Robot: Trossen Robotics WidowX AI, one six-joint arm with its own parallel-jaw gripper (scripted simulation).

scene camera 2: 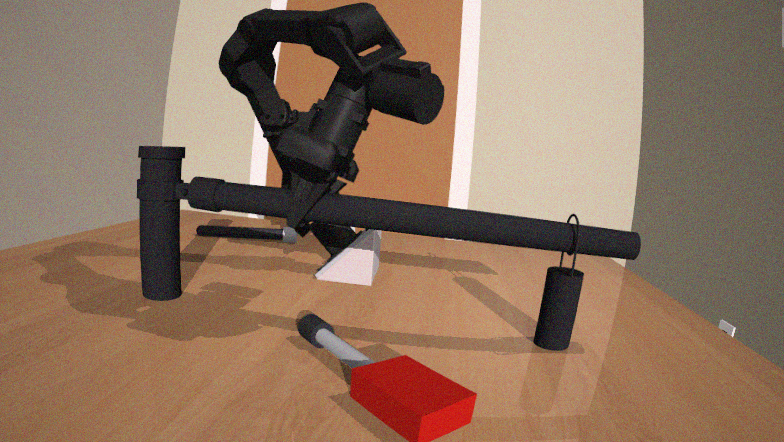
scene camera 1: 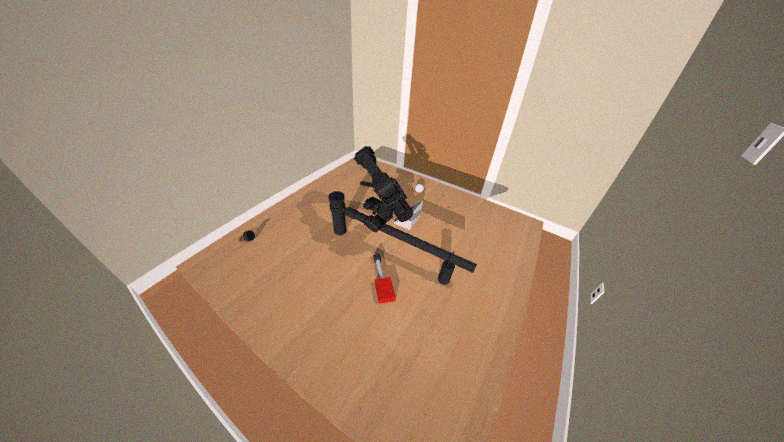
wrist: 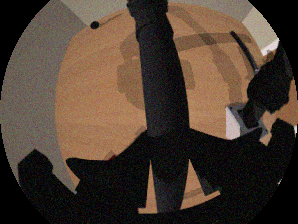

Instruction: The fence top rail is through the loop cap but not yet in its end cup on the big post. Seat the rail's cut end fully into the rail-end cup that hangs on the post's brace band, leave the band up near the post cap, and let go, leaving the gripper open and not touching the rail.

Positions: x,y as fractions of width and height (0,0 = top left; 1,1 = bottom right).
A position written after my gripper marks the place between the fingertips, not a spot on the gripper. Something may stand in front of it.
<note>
In view: my gripper (scene camera 2: 0.38,0.51), a black top rail (wrist: 0.56,0.48) and a grey tool (scene camera 2: 0.37,0.53).
My gripper shows as well in the wrist view (wrist: 0.55,0.59).
</note>
